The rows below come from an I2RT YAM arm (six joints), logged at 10 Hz.
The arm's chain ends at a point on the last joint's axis. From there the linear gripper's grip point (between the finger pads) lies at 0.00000 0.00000 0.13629 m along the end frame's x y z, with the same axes.
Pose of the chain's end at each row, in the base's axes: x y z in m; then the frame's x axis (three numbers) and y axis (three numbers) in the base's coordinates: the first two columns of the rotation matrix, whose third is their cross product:
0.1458 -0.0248 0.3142 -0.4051 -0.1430 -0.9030 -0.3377 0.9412 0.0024
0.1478 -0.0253 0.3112 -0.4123 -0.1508 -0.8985 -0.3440 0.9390 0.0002
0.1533 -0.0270 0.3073 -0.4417 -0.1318 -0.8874 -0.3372 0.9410 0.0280
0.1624 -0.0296 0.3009 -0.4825 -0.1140 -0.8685 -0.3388 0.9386 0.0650
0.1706 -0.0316 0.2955 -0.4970 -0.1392 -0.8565 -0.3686 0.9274 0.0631
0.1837 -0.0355 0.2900 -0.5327 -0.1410 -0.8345 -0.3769 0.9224 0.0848
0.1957 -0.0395 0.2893 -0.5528 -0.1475 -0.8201 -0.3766 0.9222 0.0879
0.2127 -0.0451 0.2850 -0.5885 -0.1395 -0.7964 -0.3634 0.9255 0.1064
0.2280 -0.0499 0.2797 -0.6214 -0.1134 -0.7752 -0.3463 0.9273 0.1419
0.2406 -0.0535 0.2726 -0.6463 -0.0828 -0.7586 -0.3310 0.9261 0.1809
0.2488 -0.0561 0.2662 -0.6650 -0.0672 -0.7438 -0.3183 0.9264 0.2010
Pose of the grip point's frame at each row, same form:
0.2616 0.0169 0.2557 -0.4051 -0.1430 -0.9030 -0.3377 0.9412 0.0024
0.2628 0.0168 0.2514 -0.4123 -0.1508 -0.8985 -0.3440 0.9390 0.0002
0.2666 0.0155 0.2446 -0.4417 -0.1318 -0.8874 -0.3372 0.9410 0.0280
0.2725 0.0148 0.2339 -0.4825 -0.1140 -0.8685 -0.3388 0.9386 0.0650
0.2777 0.0157 0.2257 -0.4970 -0.1392 -0.8565 -0.3686 0.9274 0.0631
0.2870 0.0135 0.2158 -0.5327 -0.1410 -0.8345 -0.3769 0.9224 0.0848
0.2970 0.0092 0.2122 -0.5528 -0.1475 -0.8201 -0.3766 0.9222 0.0879
0.3111 0.0029 0.2039 -0.5885 -0.1395 -0.7964 -0.3634 0.9255 0.1064
0.3238 -0.0013 0.1958 -0.6214 -0.1134 -0.7752 -0.3463 0.9273 0.1419
0.3343 -0.0033 0.1873 -0.6463 -0.0828 -0.7586 -0.3310 0.9261 0.1809
0.3409 -0.0056 0.1793 -0.6650 -0.0672 -0.7438 -0.3183 0.9264 0.2010

